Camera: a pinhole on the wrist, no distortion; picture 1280 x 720 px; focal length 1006.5 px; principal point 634.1 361.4 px. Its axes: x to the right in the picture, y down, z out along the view. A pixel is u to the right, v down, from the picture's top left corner.
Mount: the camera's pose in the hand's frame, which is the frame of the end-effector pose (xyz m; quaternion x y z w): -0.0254 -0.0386 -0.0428 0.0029 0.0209 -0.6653 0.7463
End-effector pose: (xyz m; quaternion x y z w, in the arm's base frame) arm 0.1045 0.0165 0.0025 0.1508 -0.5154 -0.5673 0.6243
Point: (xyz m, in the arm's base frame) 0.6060 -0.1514 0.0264
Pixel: behind the camera
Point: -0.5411 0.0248 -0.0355
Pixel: 1228 467
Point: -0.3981 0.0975 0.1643
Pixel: 783 534
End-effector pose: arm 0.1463 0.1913 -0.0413 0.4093 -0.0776 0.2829 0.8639
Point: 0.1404 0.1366 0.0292
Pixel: 142 573
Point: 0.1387 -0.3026 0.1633
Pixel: 704 110
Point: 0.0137 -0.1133 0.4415
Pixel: 97 328
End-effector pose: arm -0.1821 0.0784 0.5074 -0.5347 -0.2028 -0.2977 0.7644
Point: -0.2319 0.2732 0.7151
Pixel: 927 544
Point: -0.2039 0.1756 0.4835
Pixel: 41 163
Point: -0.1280 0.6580 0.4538
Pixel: 114 200
